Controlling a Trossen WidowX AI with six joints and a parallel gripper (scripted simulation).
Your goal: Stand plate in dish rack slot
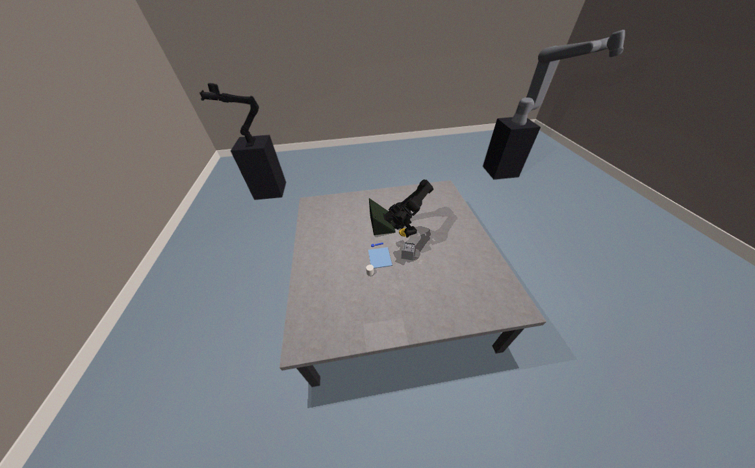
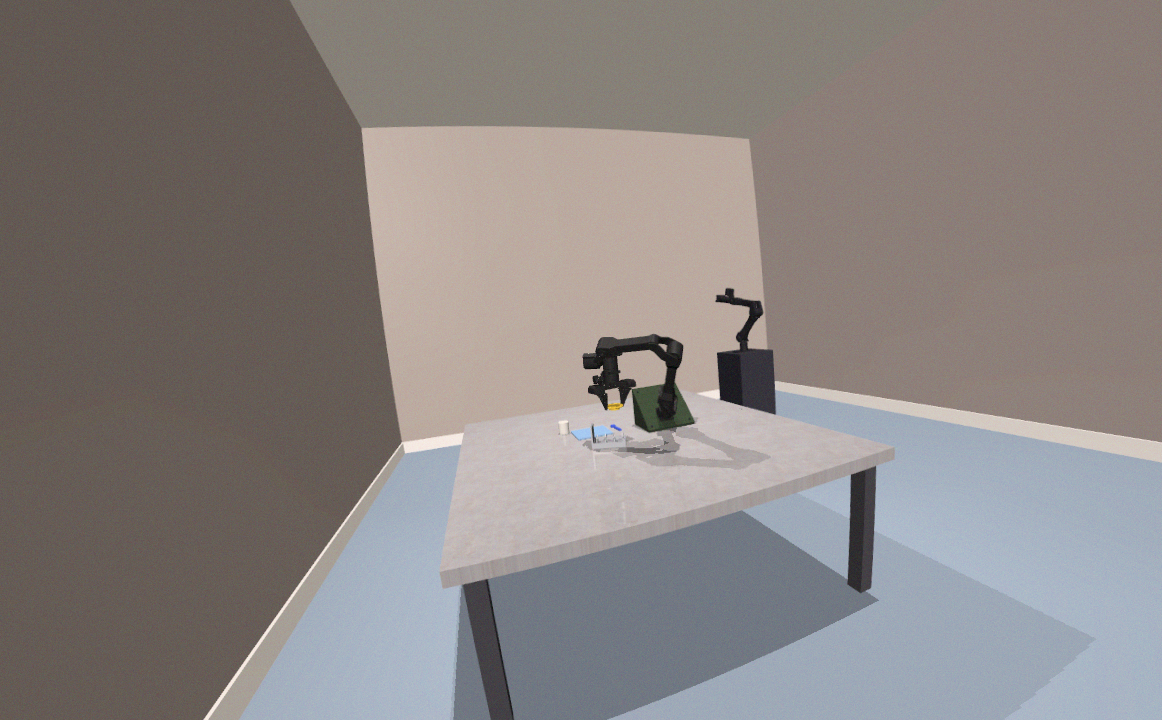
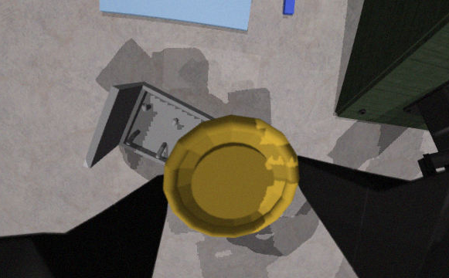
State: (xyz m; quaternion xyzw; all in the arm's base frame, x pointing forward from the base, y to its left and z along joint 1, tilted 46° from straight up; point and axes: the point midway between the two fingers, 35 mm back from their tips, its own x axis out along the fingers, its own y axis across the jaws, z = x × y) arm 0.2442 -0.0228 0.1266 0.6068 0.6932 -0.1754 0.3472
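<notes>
Right now my gripper tip is 110 mm above the grey dish rack, 40 mm short of it and 20 mm to the right of it. Also, from my gripper tip: blue spoon: 180 mm to the right, 130 mm below, 50 mm behind; yellow plate: 10 mm above; light blue mat: 160 mm to the right, 130 mm below, 60 mm ahead.
</notes>
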